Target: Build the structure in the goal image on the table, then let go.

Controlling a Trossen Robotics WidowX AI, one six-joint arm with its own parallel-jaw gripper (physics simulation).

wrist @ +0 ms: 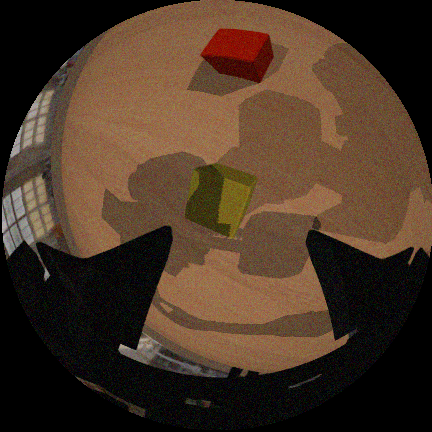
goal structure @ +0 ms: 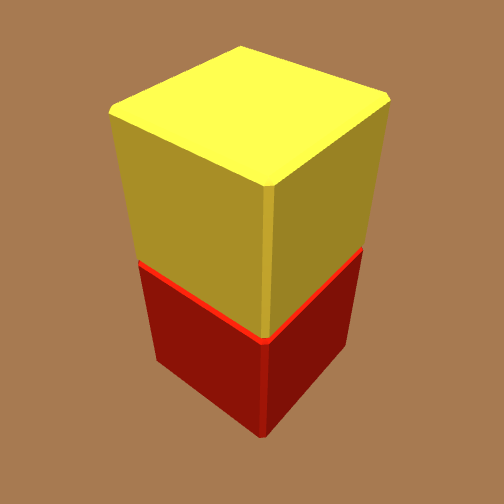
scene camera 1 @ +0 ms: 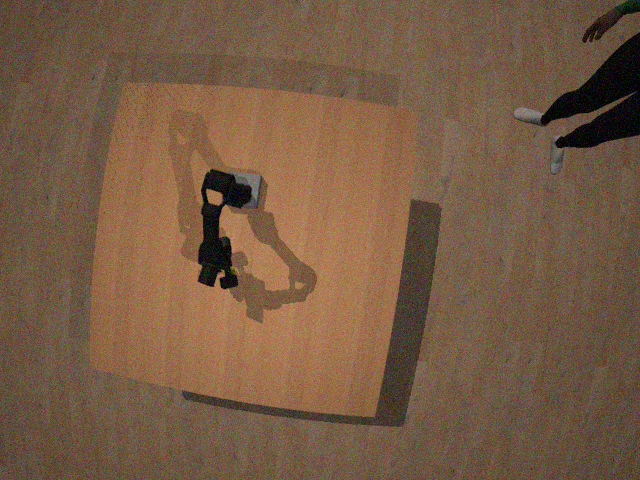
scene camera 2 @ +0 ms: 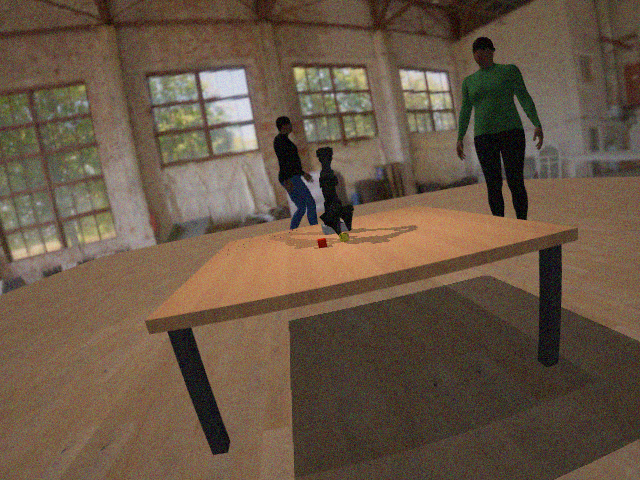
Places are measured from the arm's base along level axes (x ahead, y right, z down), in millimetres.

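Pixels of known places: gripper, fingertip midpoint: (wrist: 243, 235) (scene camera 1: 232, 267) (scene camera 2: 345, 233); arm's base at its link origin: (scene camera 1: 241, 194).
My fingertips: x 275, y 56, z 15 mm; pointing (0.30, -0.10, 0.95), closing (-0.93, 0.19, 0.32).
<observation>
Ahead of a thing's pixels: the offset from my fingertips to its top centre. "spot": to the spot under its first point. Level surfaces: height alone.
A yellow cube @[dx +22, dy +15, dz -5 mm] (wrist: 220, 200) (scene camera 2: 344, 237) sits on the table @[dz +28 mm] (scene camera 1: 310, 356) (scene camera 2: 392, 258), a little beyond the fingertips in the wrist view and left of the midline between them, partly in shadow. In scene camera 1 a small bit of yellow @[spot: dx +11, dy -2, dz +4 mm] (scene camera 1: 233, 270) shows beside the gripper. A red cube @[dx +32, dy +119, dz -5 mm] (wrist: 239, 52) (scene camera 2: 322, 242) lies on the table, apart from the yellow cube, at the top of the wrist view; it does not show in scene camera 1. My gripper (wrist: 243, 235) is open and empty, its fingers wide apart above the table near the yellow cube.
The arm's grey base plate (scene camera 1: 254, 198) stands on the table behind the gripper. A person in green (scene camera 2: 493, 100) and a person in a black top (scene camera 2: 287, 155) stand beyond the table. The arm's shadows fall over the table around the cubes.
</observation>
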